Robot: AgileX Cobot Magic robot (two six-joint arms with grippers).
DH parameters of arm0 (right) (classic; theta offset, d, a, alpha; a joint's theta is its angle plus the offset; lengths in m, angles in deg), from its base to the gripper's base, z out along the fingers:
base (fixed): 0 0 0 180
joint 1: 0 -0.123 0 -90
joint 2: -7.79 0 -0.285 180
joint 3: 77.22 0 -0.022 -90
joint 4: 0 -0.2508 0 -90
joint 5: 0 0 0.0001 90
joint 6: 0 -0.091 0 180
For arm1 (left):
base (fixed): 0 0 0 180
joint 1: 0 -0.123 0 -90
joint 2: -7.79 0 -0.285 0
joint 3: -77.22 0 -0.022 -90
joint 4: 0 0.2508 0 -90
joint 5: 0 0 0.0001 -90
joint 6: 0 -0.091 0 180
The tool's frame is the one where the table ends.
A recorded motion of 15 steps. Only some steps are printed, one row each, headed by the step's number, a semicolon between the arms.
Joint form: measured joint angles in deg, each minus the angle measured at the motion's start. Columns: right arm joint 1, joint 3, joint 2, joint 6, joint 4, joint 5; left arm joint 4, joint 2, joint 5, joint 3, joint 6, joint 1.
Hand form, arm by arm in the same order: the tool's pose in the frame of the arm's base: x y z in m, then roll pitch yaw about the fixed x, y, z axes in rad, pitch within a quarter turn. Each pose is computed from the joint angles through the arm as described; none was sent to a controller.
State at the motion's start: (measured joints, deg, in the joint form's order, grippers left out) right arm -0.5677 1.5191 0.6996 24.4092 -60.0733 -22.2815; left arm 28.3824 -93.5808 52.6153 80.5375 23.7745 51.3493
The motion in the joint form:
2: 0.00 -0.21 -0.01 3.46 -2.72 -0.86; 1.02 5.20 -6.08 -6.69 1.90 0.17
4: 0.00 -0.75 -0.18 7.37 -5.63 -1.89; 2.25 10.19 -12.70 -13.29 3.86 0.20
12: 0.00 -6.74 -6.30 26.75 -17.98 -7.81; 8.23 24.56 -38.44 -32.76 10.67 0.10
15: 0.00 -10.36 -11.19 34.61 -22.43 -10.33; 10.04 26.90 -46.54 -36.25 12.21 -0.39
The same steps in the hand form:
2: 0.0499 0.0324 0.1893 1.7586 0.9468 2.0930; 0.2331 -0.2410 0.3193 2.8363 0.6867 2.3370
4: 0.0490 0.0345 0.1933 1.7353 0.9705 2.1010; 0.2191 -0.2281 0.3182 2.8593 0.7692 2.3156
12: 0.0497 0.0452 0.2280 1.6475 1.1125 2.1625; 0.1734 -0.1962 0.3095 2.9519 1.0832 2.1948
15: 0.0548 0.0493 0.2470 1.6251 1.1712 2.1946; 0.1645 -0.1932 0.3092 2.9793 1.1793 2.1479

